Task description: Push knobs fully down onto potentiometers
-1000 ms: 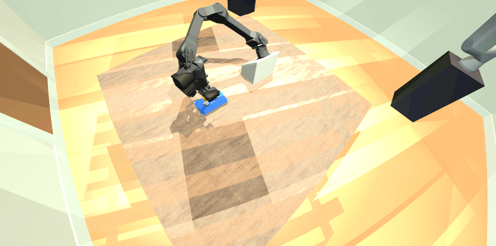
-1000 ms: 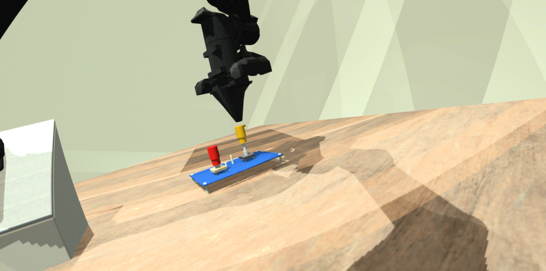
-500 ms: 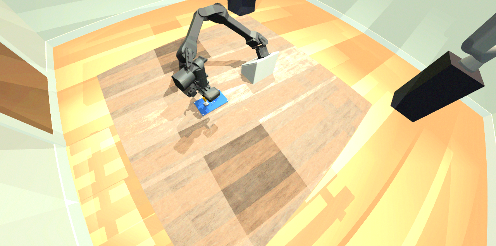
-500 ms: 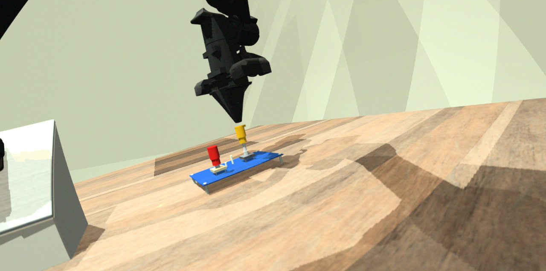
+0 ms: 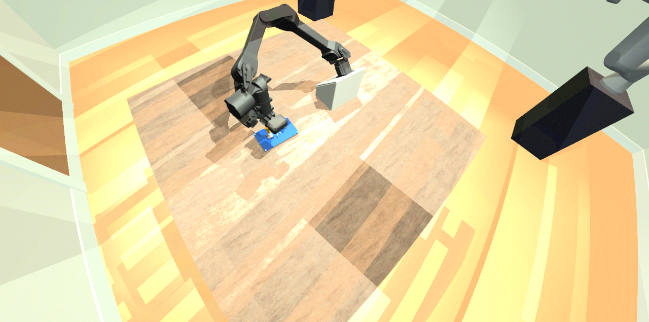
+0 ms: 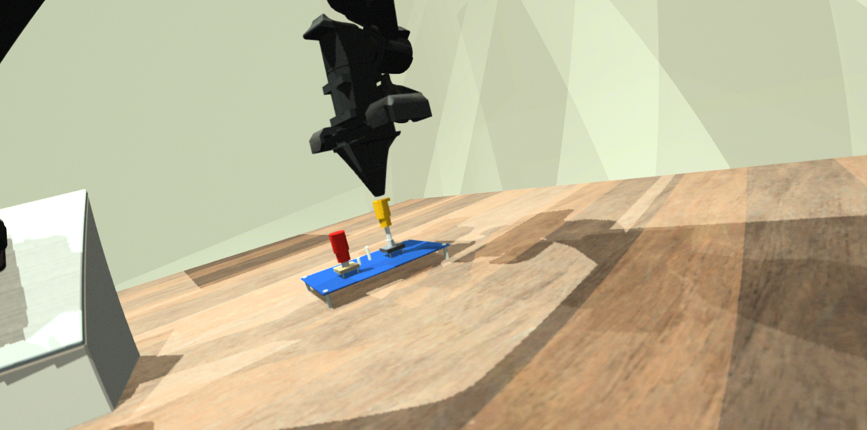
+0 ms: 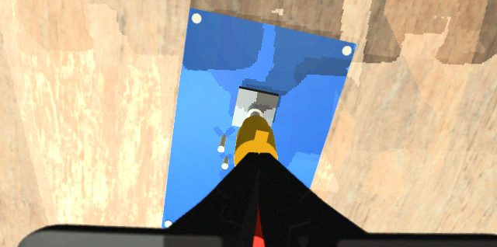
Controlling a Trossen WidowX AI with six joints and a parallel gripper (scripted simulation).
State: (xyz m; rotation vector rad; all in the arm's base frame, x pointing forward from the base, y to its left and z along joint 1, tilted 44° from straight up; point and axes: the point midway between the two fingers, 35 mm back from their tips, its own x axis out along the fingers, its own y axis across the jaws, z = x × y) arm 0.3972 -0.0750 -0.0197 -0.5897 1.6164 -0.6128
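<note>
Now: the yellow knob 2 cm below my gripper tip. From my gripper tip the other things lie so: red knob 7 cm behind, 4 cm below.
</note>
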